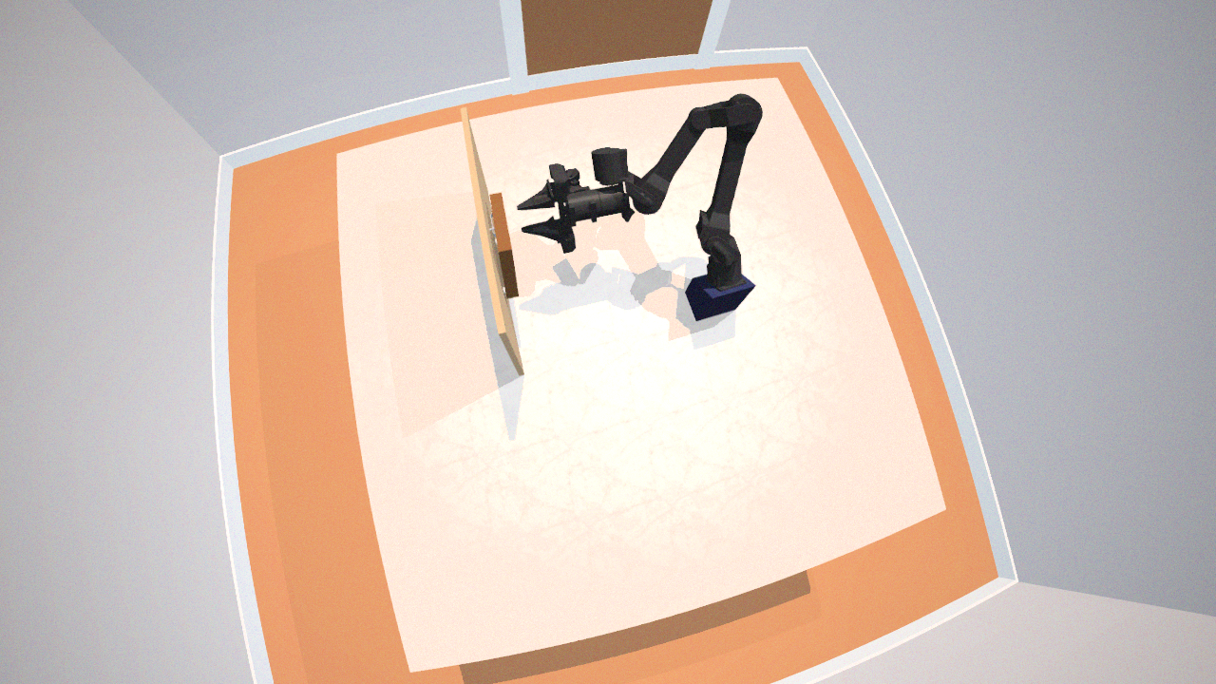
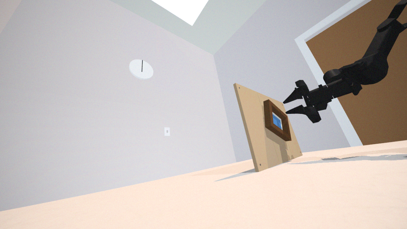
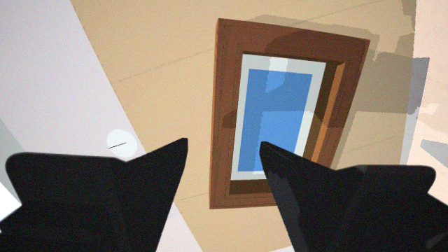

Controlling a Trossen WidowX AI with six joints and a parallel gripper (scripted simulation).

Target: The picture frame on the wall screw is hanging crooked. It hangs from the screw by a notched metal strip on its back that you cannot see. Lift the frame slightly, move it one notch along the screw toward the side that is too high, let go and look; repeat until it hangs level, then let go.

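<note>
My gripper tip is now 5 cm short of the brown wooden picture frame, 5 cm above it and 2 cm to the right of it. From my gripper tip the other things lie so: tan wall board 6 cm below, 6 cm ahead.
</note>
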